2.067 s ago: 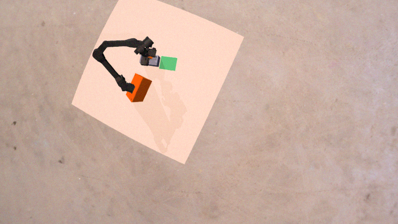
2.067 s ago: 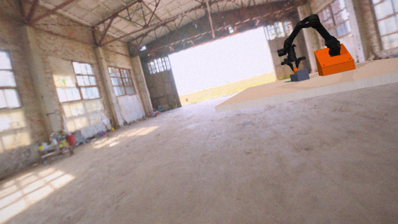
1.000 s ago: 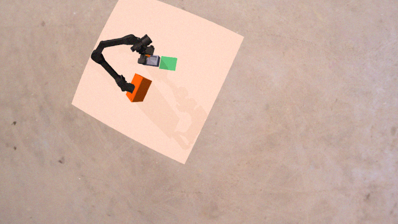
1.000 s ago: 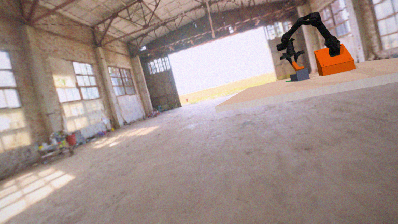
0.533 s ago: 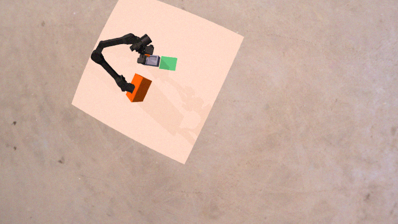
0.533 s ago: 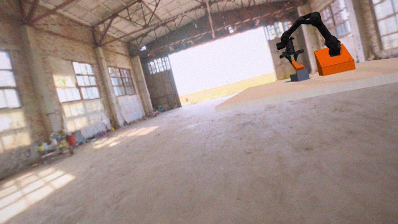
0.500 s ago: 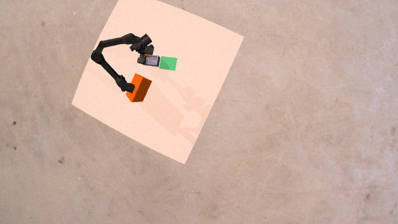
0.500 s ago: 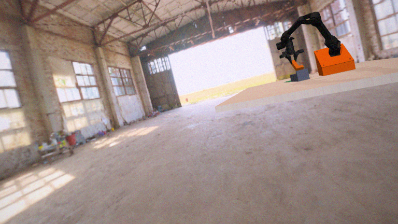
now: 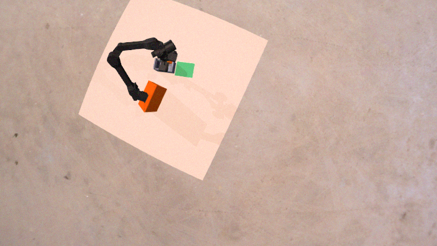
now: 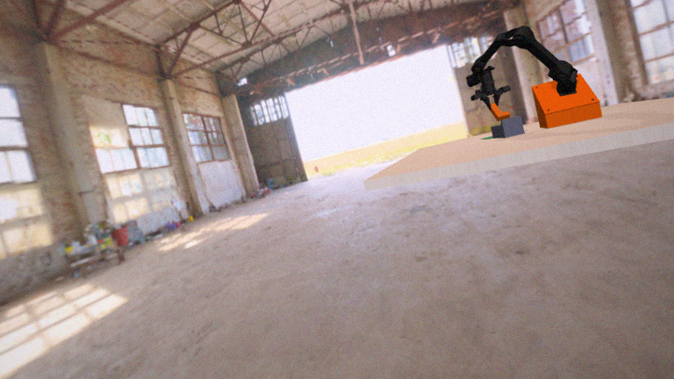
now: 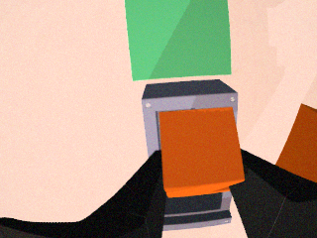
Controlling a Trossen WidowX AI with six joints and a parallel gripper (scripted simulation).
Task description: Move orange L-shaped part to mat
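Now: gripper tip 170 mm above the green mat, 80 mm to the left of it and 20 mm short of it. From my gripper tip the other things lie so: orange L-shaped part 30 mm to the left, 30 mm below, 30 mm behind.
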